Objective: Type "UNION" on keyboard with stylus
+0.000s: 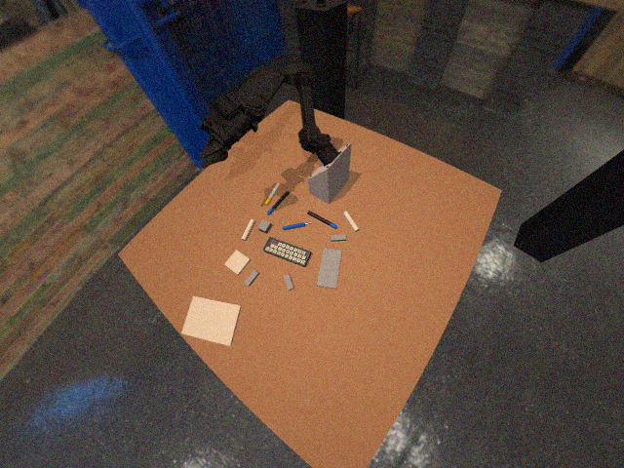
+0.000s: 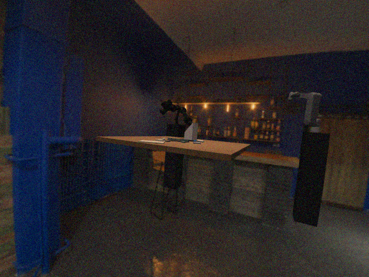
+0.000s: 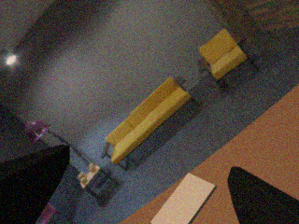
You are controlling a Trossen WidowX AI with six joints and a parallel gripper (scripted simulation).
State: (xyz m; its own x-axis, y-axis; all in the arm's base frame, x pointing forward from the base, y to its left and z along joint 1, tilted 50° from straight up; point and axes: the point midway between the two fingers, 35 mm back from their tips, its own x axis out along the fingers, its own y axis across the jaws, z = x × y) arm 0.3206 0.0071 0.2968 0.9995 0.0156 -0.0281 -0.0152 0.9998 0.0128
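The stylus lies 350 mm below my gripper tip, 230 mm to the left of it and 140 mm behind it. From my gripper tip the other things lie so: grey slab (430 mm to the left, 360 mm below, 60 mm behind); then small tan pad (360 mm below, 140 mm ahead, 130 mm to the left); then large tan sheet (370 mm ahead, 360 mm below, 210 mm to the left).
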